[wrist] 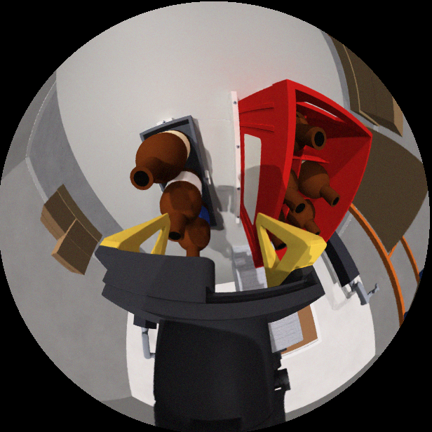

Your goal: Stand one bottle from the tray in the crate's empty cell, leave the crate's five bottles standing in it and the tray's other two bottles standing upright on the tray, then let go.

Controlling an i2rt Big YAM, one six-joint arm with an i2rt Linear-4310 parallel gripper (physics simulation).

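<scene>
Three brown bottles stand on the dark grey tray (196,137), left of centre: a far one (162,154), a middle one (180,201) and a near one (196,234). The near bottle's neck runs down behind the gripper body in the view. My gripper (212,217) is open and empty, above the table. Its left fingertip overlaps the edge of the middle bottle in view. The red crate (276,150) stands to the right, its near wall partly behind the right finger. Brown bottles (317,138) (314,180) (303,215) stand inside, with others partly hidden. I cannot make out the empty cell.
A white rail (237,160) runs along the crate's left side. A grey striped pad (248,265) lies near the right finger. A dark clamp (343,260) sits right of the crate. Cardboard boxes (75,242) are at far left, and an orange rail (385,250) is at far right.
</scene>
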